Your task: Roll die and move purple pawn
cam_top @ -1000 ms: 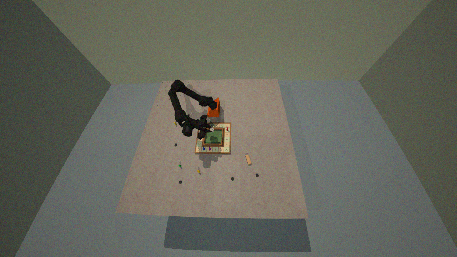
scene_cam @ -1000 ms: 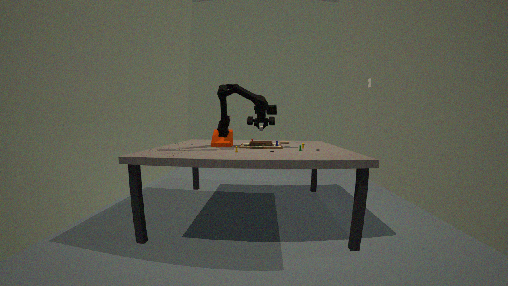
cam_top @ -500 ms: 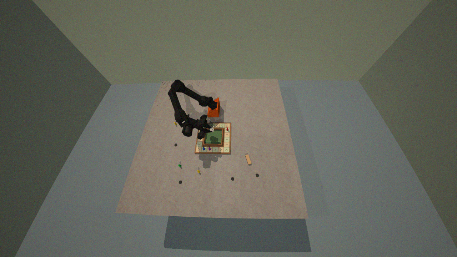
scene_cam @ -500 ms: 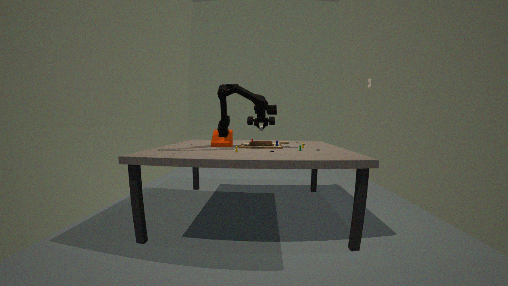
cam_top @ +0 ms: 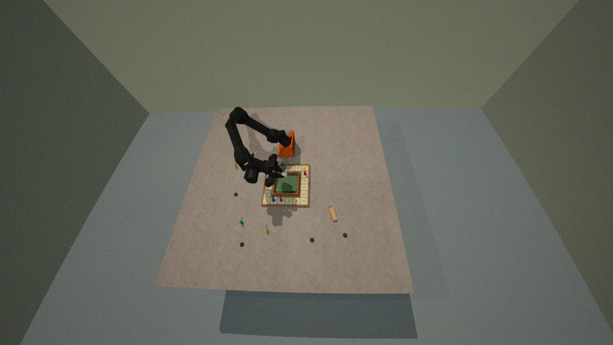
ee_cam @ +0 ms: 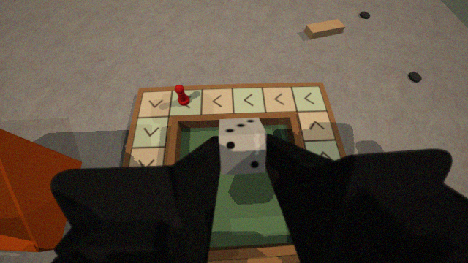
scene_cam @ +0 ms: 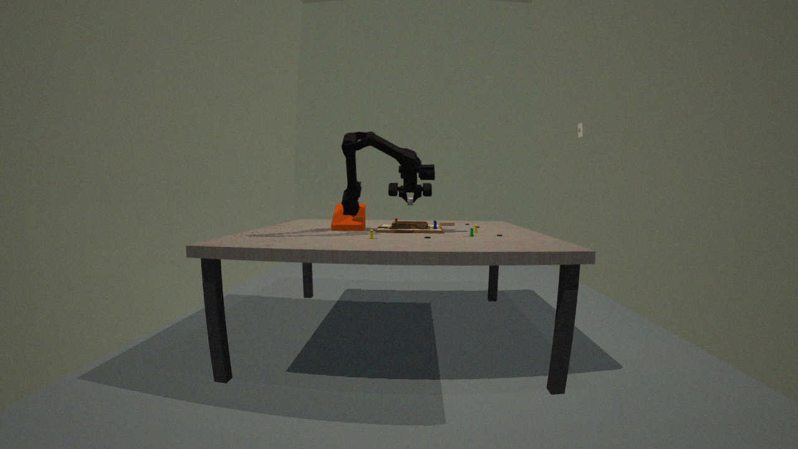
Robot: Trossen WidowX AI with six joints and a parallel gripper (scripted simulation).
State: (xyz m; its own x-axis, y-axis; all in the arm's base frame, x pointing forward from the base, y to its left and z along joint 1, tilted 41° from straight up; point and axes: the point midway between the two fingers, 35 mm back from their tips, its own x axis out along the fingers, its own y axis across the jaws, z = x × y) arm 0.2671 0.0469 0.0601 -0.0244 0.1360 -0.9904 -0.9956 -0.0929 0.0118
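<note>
Now: gripper tip right at the white die. Also, from my gripper tip: green tray (120 mm below); then blue pawn (120 mm ahead, 60 mm to the right, 100 mm below); then purple pawn (110 mm ahead, 20 mm to the right, 100 mm below).
</note>
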